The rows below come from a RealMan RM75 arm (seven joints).
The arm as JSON. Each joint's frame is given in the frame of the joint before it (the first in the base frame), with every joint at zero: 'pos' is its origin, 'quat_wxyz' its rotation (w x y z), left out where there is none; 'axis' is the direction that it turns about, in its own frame. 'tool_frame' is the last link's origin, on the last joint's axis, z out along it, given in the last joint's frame.
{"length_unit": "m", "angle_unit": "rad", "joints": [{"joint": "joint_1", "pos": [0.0, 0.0, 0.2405], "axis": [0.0, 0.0, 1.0]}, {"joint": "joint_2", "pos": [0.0, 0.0, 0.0], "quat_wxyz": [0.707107, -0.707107, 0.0, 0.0], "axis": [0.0, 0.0, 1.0]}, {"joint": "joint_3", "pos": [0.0, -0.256, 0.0], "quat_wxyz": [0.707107, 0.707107, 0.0, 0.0], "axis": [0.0, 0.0, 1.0]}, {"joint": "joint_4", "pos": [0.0, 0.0, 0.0], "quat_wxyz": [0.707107, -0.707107, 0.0, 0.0], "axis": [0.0, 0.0, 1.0]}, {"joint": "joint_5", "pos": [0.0, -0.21, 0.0], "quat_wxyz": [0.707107, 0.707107, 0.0, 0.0], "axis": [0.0, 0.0, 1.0]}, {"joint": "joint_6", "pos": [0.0, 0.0, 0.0], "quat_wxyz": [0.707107, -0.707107, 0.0, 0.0], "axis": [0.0, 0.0, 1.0]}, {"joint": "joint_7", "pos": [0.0, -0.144, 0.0], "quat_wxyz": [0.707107, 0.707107, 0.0, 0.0], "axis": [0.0, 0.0, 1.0]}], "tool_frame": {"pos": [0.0, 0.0, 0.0]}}
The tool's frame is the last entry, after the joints.
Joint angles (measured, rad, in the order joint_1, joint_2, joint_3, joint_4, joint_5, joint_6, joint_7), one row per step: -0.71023, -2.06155, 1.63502, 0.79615, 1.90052, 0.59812, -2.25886; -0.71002, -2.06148, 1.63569, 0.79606, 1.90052, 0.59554, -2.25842; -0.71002, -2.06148, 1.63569, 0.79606, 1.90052, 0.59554, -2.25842; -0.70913, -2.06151, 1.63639, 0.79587, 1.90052, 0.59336, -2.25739; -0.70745, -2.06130, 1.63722, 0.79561, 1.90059, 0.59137, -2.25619; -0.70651, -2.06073, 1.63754, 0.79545, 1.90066, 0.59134, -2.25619; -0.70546, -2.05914, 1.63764, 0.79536, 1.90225, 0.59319, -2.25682; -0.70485, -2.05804, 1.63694, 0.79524, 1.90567, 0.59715, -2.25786; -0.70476, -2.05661, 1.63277, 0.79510, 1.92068, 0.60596, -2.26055; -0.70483, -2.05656, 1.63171, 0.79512, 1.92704, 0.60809, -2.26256; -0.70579, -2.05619, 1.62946, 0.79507, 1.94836, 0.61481, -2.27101; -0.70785, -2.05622, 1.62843, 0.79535, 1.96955, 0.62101, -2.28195; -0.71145, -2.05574, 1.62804, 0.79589, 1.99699, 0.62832, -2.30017; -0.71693, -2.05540, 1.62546, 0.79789, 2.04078, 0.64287, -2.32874; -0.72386, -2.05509, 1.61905, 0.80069, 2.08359, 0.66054, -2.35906; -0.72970, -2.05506, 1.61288, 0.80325, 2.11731, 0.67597, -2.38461; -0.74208, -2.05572, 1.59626, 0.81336, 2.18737, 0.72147, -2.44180; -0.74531, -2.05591, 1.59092, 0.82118, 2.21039, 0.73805, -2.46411; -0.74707, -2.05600, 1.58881, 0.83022, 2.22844, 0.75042, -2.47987; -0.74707, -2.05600, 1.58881, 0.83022, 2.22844, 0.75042, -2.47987
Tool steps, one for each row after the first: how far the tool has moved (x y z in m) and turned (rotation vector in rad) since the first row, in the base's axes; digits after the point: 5 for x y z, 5 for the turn. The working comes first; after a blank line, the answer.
Tool pose at each row, in the base's axes (x y z in m, rotation vector in rad; the steps are taken from these numbers as rounded here): -0.16747, 0.42282, -0.07724, -2.42720, -0.84594, -0.26656; -0.16759, 0.42301, -0.07714, -2.42536, -0.84446, -0.26666; -0.16759, 0.42301, -0.07714, -2.42536, -0.84446, -0.26666; -0.16800, 0.42301, -0.07712, -2.42385, -0.84333, -0.26608; -0.16883, 0.42288, -0.07705, -2.42214, -0.84279, -0.26465; -0.16942, 0.42279, -0.07689, -2.42153, -0.84350, -0.26345; -0.17040, 0.42270, -0.07643, -2.42172, -0.84394, -0.25972; -0.17126, 0.42244, -0.07618, -2.42377, -0.84427, -0.25461; -0.17301, 0.42223, -0.07553, -2.42808, -0.83973, -0.23918; -0.17353, 0.42215, -0.07546, -2.42908, -0.83804, -0.23352; -0.17507, 0.42192, -0.07537, -2.43243, -0.83279, -0.21426; -0.17593, 0.42173, -0.07555, -2.43586, -0.82843, -0.19617; -0.17675, 0.42177, -0.07562, -2.43848, -0.82544, -0.17380; -0.17788, 0.42174, -0.07553, -2.44283, -0.82193, -0.13882; -0.17831, 0.42220, -0.07479, -2.44528, -0.82291, -0.10748; -0.17847, 0.42261, -0.07406, -2.44607, -0.82673, -0.08353; -0.17788, 0.42267, -0.07233, -2.45103, -0.84459, -0.03286; -0.17687, 0.42269, -0.07136, -2.45125, -0.85238, -0.01913; -0.17555, 0.42264, -0.07058, -2.45256, -0.85277, -0.00834; -0.17555, 0.42264, -0.07058, -2.45256, -0.85277, -0.00834

-0.00012, 0.00019, 0.00010, 0.00215, 0.00067, -0.00040; -0.00012, 0.00019, 0.00010, 0.00215, 0.00067, -0.00040; -0.00053, 0.00019, 0.00012, 0.00379, 0.00166, -0.00054; -0.00136, 0.00006, 0.00019, 0.00529, 0.00311, -0.00005; -0.00195, -0.00003, 0.00035, 0.00542, 0.00385, 0.00085; -0.00293, -0.00012, 0.00081, 0.00452, 0.00630, 0.00187; -0.00379, -0.00038, 0.00106, 0.00174, 0.00942, 0.00254; -0.00554, -0.00059, 0.00171, -0.00324, 0.02076, 0.00155; -0.00606, -0.00067, 0.00178, -0.00455, 0.02502, 0.00134; -0.00760, -0.00090, 0.00187, -0.00921, 0.03936, 0.00099; -0.00846, -0.00109, 0.00169, -0.01412, 0.05257, 0.00093; -0.00928, -0.00105, 0.00162, -0.01962, 0.06845, 0.00290; -0.01041, -0.00108, 0.00171, -0.02910, 0.09279, 0.00661; -0.01084, -0.00062, 0.00245, -0.03787, 0.11355, 0.01303; -0.01100, -0.00021, 0.00318, -0.04474, 0.12865, 0.02023; -0.01041, -0.00015, 0.00491, -0.06582, 0.15672, 0.04062; -0.00940, -0.00013, 0.00588, -0.07158, 0.16359, 0.04837; -0.00808, -0.00018, 0.00666, -0.07537, 0.17047, 0.05041; -0.00808, -0.00018, 0.00666, -0.07537, 0.17047, 0.05041
